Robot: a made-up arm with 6 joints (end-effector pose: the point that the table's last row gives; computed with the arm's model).
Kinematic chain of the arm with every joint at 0, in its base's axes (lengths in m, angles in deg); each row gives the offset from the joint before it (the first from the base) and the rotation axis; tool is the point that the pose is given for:
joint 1: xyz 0 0 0.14 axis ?
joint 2: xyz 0 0.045 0 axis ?
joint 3: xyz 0 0 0.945 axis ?
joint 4: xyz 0 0 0.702 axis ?
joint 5: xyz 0 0 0 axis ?
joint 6: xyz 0 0 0.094 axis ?
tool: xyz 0 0 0
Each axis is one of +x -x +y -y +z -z.
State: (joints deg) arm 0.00 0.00 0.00 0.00 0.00 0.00
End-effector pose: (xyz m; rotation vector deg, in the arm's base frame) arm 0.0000 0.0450 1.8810 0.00 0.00 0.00
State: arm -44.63 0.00 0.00 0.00 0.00 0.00
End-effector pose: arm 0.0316 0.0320 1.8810 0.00 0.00 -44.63
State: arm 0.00 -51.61 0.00 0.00 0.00 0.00
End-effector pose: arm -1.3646 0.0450 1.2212 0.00 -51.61 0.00
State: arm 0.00 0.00 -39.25 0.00 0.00 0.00
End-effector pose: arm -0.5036 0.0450 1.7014 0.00 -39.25 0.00
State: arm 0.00 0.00 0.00 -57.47 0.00 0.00
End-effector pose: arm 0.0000 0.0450 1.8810 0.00 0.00 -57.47
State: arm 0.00 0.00 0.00 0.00 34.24 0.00
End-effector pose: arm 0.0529 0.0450 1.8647 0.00 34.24 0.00
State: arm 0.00 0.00 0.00 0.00 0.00 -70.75
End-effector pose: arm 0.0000 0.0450 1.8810 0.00 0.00 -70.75
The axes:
joint 1: +z
joint 2: +y
joint 3: +y
joint 4: +z
joint 5: +y
joint 6: +z

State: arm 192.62 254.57 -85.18 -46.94 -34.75 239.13
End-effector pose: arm 0.7322 0.0777 -0.8706 3.72 -146.21 43.13
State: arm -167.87 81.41 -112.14 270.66 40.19 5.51
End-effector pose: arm -0.5308 -0.0981 0.9467 -11.59 57.02 111.30
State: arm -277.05 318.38 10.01 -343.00 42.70 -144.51
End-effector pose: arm -0.1834 -0.9647 1.5351 -6.10 -14.22 -47.63
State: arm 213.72 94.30 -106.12 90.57 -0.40 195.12
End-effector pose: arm -0.6236 -0.4695 0.8483 8.58 12.70 138.83
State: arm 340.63 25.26 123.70 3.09 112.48 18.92
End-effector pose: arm 0.6508 -0.1761 0.3792 -33.35 -92.73 -3.66
